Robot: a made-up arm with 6 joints.
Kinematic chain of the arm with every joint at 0, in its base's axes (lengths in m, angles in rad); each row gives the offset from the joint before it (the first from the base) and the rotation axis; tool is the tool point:
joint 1: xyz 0 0 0.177 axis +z
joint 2: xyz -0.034 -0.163 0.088 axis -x
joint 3: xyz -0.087 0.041 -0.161 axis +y
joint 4: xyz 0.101 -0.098 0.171 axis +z
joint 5: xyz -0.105 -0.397 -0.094 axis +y
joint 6: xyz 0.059 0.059 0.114 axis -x
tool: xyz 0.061 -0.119 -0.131
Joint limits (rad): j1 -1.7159..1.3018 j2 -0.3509..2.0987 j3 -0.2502..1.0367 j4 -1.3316..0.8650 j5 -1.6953..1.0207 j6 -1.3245..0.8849
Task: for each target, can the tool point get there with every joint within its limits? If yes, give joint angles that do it. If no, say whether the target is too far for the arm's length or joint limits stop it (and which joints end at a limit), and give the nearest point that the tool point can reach.
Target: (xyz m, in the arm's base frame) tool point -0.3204 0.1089 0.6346
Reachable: yes | joints -0.9305 1.6836 0.4998 -0.7445 0.2553 -0.2716
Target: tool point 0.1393 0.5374 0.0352
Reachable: no: joint limits stop it (at a limit: joint 1, joint 2, joint 4, joint 6) | nearest point 0.0513 0.4512 0.1193 | short by 0.149 m
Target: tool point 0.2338 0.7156 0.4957
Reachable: no: joint limits stop it (at a limit: joint 1, joint 2, joint 6) | nearest point 0.0833 0.5351 0.4747 | short by 0.236 m
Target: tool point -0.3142 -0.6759 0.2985
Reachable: yes | joints -0.7657 0.3323 0.4904 0.4413 -0.2380 0.6511
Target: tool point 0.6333 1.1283 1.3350
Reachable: no: too far | nearest point 0.3437 0.2946 0.7921 | short by 1.036 m
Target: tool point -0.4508 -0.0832 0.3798
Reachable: yes | joints -0.7341 1.1469 0.4375 -0.9081 0.7533 -1.0658
